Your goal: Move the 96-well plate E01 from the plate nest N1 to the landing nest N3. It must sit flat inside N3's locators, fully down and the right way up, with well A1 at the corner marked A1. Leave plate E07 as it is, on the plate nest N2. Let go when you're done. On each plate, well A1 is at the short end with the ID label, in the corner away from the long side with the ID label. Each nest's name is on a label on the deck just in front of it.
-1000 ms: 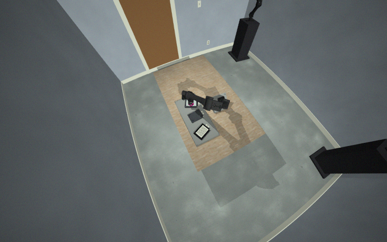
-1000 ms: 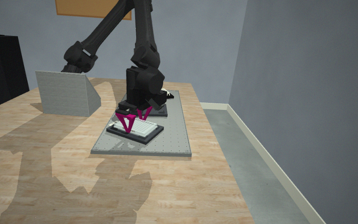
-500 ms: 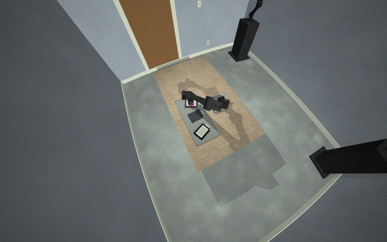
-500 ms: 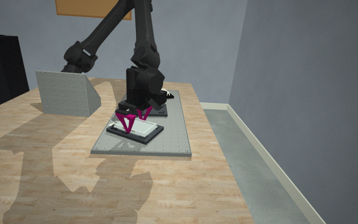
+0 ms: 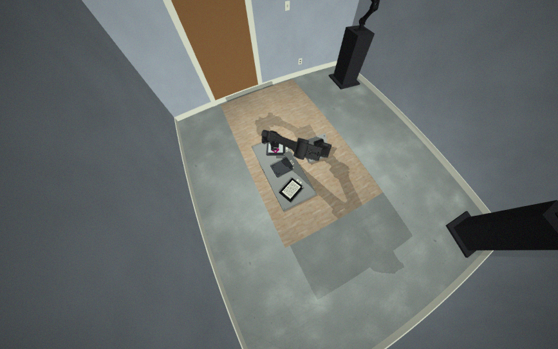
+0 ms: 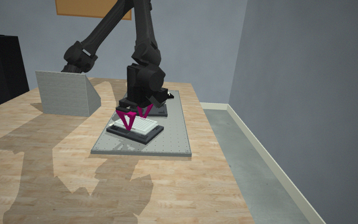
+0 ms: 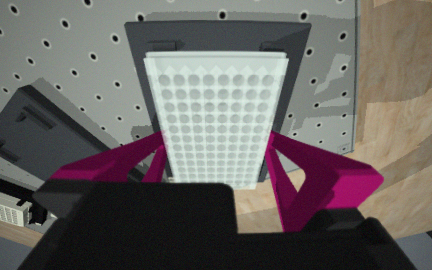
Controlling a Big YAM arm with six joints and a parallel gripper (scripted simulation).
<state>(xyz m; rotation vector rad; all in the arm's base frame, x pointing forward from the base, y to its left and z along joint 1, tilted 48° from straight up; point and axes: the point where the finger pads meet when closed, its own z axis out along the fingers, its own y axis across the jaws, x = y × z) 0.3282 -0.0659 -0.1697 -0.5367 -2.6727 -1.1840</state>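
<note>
Right now the dark plate nest N1 is 2 cm below my hand. From my hand the other things lie so: N1 label: 9 cm behind, 4 cm to the left, 3 cm below; then dark nest N3: 2 cm ahead, 18 cm to the left, 2 cm below; then N2 label: 6 cm behind, 36 cm to the left, 3 cm below.
</note>
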